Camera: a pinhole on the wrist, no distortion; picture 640 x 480 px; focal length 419.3 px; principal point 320.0 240.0 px. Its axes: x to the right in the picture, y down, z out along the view. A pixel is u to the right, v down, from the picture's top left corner.
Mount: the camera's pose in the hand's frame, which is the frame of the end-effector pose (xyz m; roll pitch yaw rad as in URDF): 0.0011 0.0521 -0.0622 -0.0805 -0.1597 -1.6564
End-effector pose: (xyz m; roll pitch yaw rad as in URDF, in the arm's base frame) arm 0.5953 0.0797 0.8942 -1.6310 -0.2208 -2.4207
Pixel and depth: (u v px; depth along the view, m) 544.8 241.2 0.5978
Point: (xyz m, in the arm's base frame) 0.9817 -0.3612 1.0358
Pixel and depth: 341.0 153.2 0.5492
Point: 0.9359 -0.2648 0.7356
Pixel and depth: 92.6 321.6 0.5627
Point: 0.6522 -0.4132 0.4945
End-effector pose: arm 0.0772 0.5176 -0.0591 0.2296 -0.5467 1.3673
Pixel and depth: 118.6 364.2 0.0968
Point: -0.0198 0.5494 0.0038
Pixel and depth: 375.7 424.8 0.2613
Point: 0.0788 0.5322 0.1802
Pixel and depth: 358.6 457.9 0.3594
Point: 0.0944 0.5511 0.2991
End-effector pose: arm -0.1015 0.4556 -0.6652 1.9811 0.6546 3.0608
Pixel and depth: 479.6 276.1 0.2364
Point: -0.0705 0.6205 -0.7469
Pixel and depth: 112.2 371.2 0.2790
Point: -0.2590 0.7258 -0.6384
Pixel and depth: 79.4 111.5 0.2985
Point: -0.1413 0.7634 -0.5036
